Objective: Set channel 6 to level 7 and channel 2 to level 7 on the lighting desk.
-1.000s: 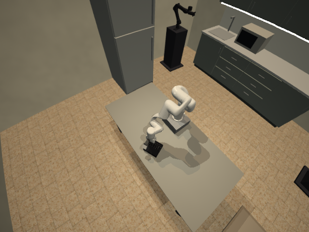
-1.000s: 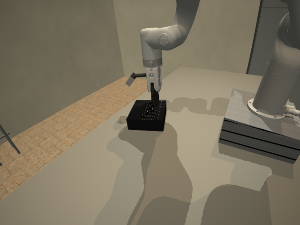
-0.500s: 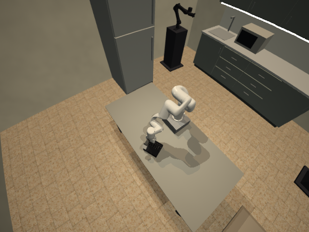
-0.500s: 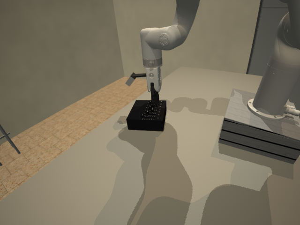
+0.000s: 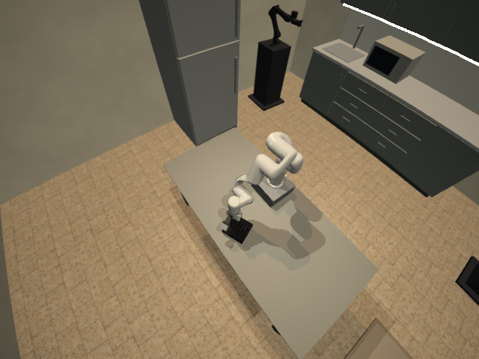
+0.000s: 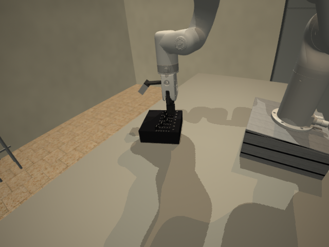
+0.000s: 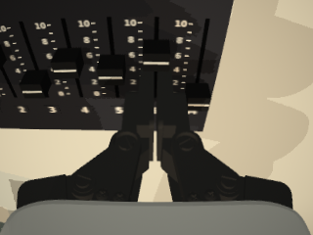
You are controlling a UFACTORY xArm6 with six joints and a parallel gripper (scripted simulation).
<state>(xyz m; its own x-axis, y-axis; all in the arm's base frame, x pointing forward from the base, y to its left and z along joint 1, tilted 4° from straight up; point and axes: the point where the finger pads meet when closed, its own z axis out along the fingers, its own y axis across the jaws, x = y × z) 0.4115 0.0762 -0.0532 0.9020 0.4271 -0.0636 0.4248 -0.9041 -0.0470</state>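
Right now my hand is 20 mm short of the channel 6 fader cap, 10 mm to the right of it and 10 mm above it. The rest, counted from my hand: channel 1 fader cap: 10 mm behind, 120 mm to the left, 10 mm below; channel 2 fader cap: 20 mm behind, 90 mm to the left, 10 mm below.
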